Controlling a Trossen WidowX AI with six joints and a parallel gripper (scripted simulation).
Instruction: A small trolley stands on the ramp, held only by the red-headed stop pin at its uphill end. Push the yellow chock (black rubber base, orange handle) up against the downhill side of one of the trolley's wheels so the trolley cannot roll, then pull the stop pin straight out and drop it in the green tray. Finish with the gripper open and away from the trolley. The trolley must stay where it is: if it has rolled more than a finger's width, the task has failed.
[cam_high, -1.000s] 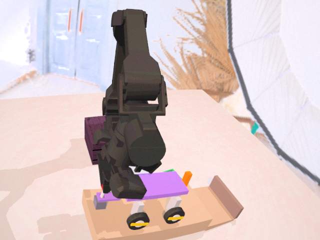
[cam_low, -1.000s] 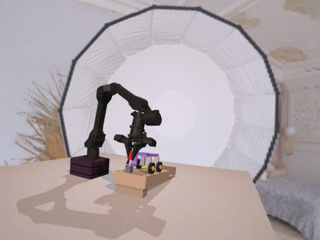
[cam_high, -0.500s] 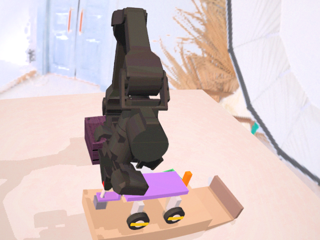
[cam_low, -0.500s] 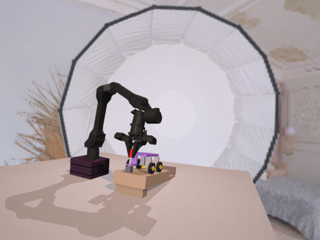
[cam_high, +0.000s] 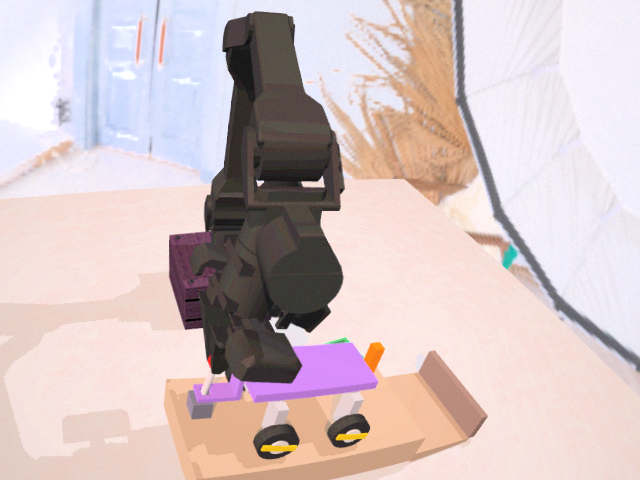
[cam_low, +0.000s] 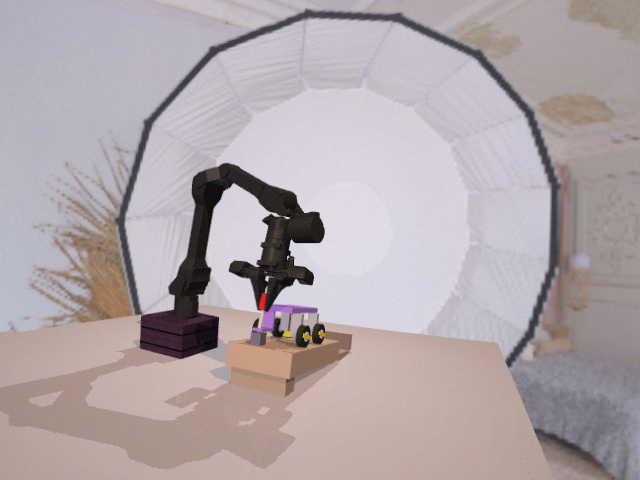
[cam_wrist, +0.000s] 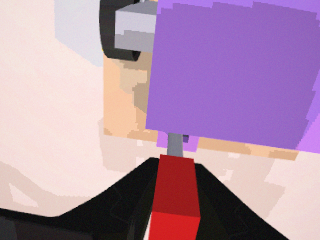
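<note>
The yellow chock is 190 mm to the left of my gripper tip, 70 mm below it and 40 mm behind it. Round my gripper tip: tan ramp (110 mm below, 100 mm to the left, 10 mm ahead); then red-headed stop pin (right at my gripper tip); then purple trolley (100 mm to the left, 40 mm below, 10 mm ahead).
</note>
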